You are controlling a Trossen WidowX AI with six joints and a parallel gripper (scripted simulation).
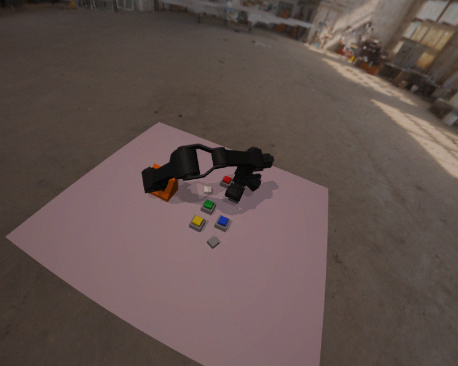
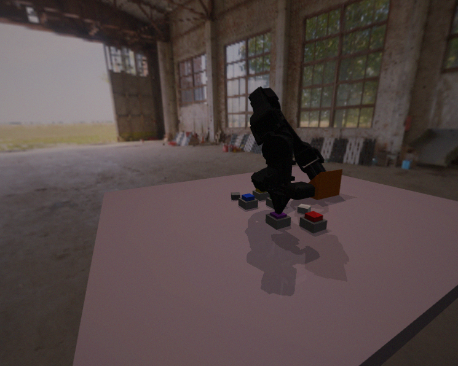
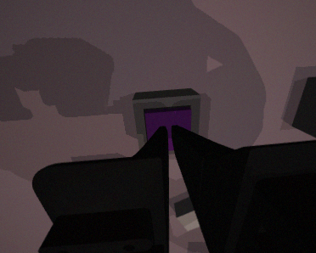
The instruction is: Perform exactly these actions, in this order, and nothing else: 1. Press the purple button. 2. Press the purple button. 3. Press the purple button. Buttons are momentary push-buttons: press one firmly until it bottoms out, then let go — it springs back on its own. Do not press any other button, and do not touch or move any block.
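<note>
Now: the purple button 10 mm below my gripper tip. Round my gripper tip: green button: 80 mm behind, 110 mm to the right; small white block: 120 mm behind, 30 mm to the right, 20 mm below; red button: 70 mm behind, 60 mm to the left.
</note>
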